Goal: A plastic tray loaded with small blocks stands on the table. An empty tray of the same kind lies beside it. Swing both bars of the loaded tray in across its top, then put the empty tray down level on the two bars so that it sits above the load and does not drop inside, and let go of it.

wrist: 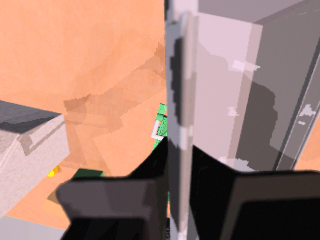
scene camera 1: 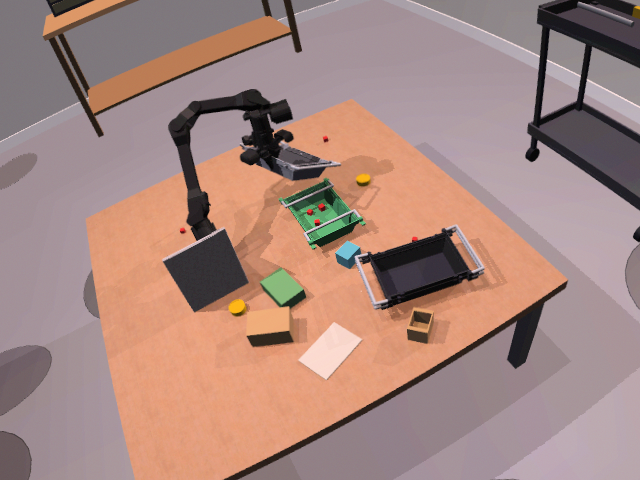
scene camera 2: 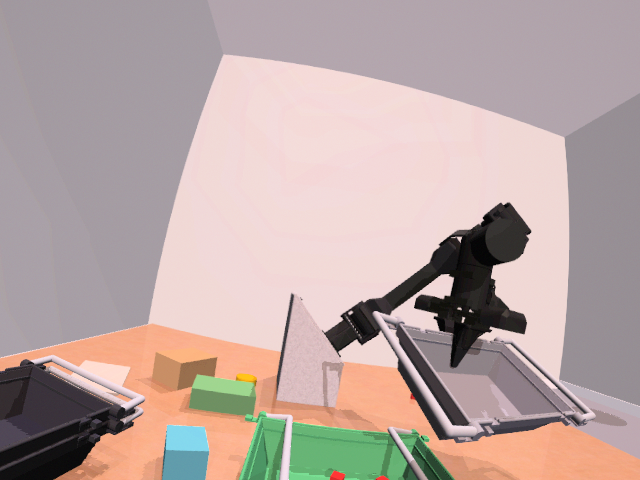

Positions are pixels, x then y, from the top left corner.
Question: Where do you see a white sheet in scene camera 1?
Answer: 324, 357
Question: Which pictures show the grey tray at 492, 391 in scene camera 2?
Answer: The wrist view, scene camera 1 and scene camera 2: all of them.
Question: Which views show the small box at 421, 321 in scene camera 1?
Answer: Scene camera 1 only.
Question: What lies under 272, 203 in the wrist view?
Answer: My gripper.
